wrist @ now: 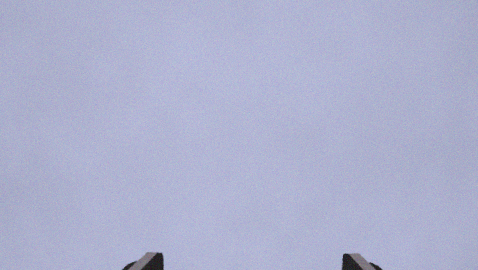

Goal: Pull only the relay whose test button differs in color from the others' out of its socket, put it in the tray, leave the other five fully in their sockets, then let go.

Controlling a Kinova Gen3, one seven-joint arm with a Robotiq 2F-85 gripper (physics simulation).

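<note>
My gripper [253, 261] is open, with its two dark grey fingertips wide apart at the bottom edge of the wrist view. No object shows between them. The relays, their sockets and the tray do not show in this view, so where the gripper is relative to them cannot be told.
A plain pale blue-grey surface [239, 125] fills the background behind the fingertips. Its distance cannot be told. No edges or obstacles can be made out on it.
</note>
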